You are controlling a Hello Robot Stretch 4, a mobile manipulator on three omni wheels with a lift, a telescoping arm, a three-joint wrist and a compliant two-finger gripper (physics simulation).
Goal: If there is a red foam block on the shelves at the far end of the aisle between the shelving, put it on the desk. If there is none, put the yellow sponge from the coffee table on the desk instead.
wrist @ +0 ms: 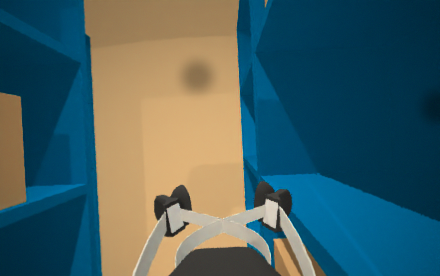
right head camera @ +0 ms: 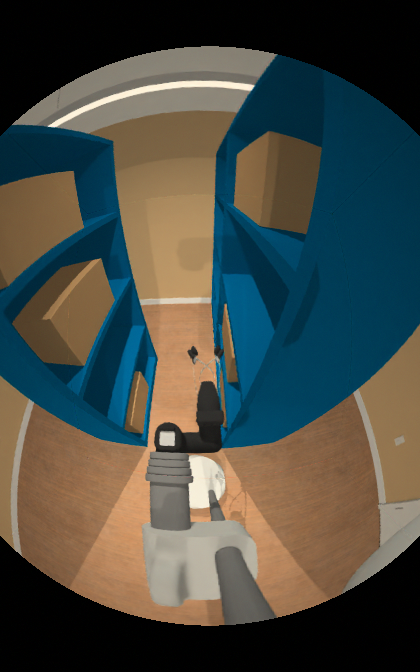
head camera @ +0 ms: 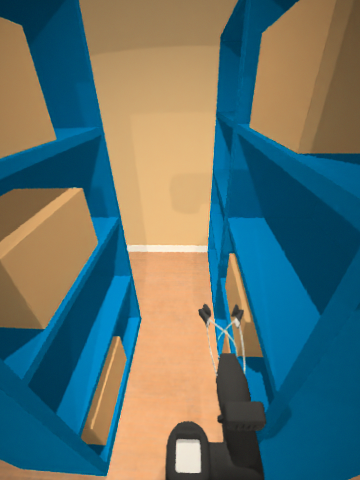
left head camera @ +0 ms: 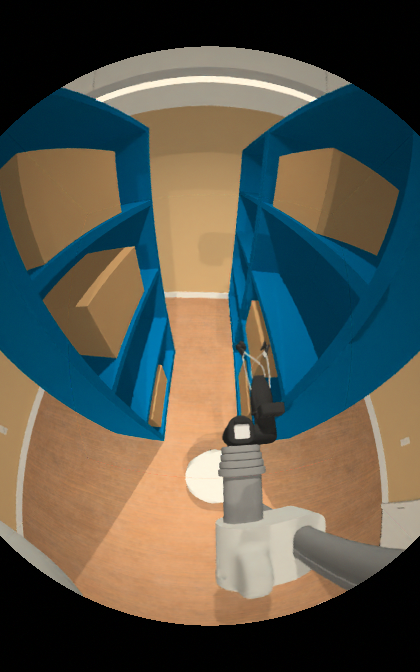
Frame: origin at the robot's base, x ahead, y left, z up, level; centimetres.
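Where they show: gripper, fingertip midpoint: [wrist: 222,199] [head camera: 219,305].
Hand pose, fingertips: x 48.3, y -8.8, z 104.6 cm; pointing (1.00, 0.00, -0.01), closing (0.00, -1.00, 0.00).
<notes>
Each offset is from my fingertips to the top centre of the thing.
My gripper [head camera: 221,313] [left head camera: 253,347] [right head camera: 205,353] [wrist: 222,199] is open and empty, pointing forward into the aisle, close to the right-hand shelving. Blue shelving stands on the left [head camera: 60,75] [left head camera: 132,170] [wrist: 45,30] and on the right [head camera: 330,425] [right head camera: 360,250] [wrist: 350,100] of the aisle. No red foam block shows in these views. The far compartments on the right are seen at a steep angle and their insides are mostly hidden. The yellow sponge, the coffee table and the desk cannot be made out.
Brown boxes {dx +19.6, dy +65.3, dz +18.7 cm} [head camera: 50,270] [left head camera: 70,195] stand on the left shelves, and more boxes {dx +30.9, dy -28.9, dz +64.5 cm} [head camera: 300,75] [right head camera: 250,185] are on the right ones. A tan wall [head camera: 160,150] [wrist: 120,150] with a white baseboard closes the far end. The round white base [left head camera: 202,475] [right head camera: 200,467] is near the aisle mouth.
</notes>
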